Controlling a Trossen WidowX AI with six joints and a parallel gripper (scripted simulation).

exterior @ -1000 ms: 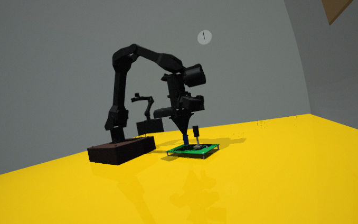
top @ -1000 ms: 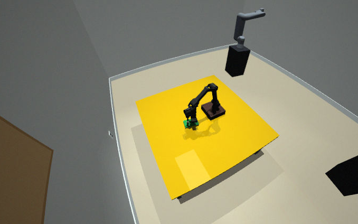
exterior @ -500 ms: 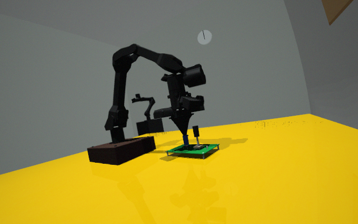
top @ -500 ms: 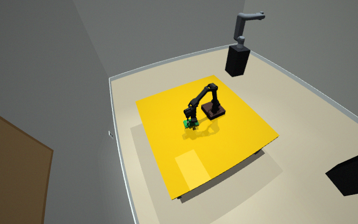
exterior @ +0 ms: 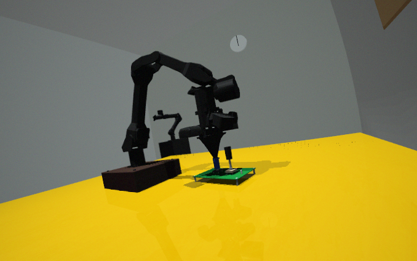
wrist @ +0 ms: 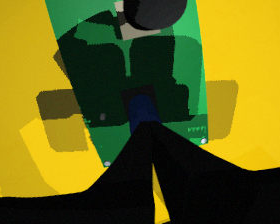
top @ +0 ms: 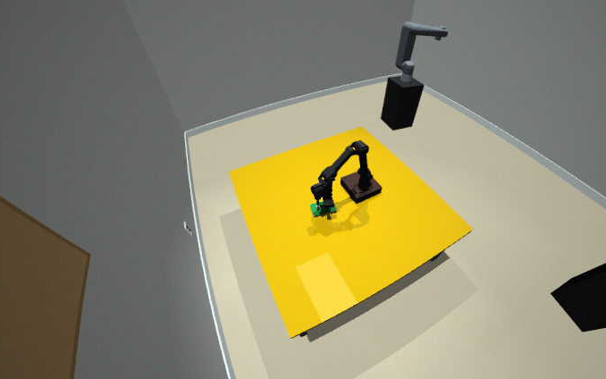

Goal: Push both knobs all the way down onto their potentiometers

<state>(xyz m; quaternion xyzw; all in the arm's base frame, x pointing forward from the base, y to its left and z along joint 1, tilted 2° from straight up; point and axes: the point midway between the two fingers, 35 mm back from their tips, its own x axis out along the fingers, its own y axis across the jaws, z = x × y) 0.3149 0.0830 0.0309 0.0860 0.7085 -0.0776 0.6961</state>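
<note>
My gripper tip is now 10 mm above the blue knob. Also, from my gripper tip: black knob: 60 mm ahead, 10 mm to the right, 10 mm above.
</note>
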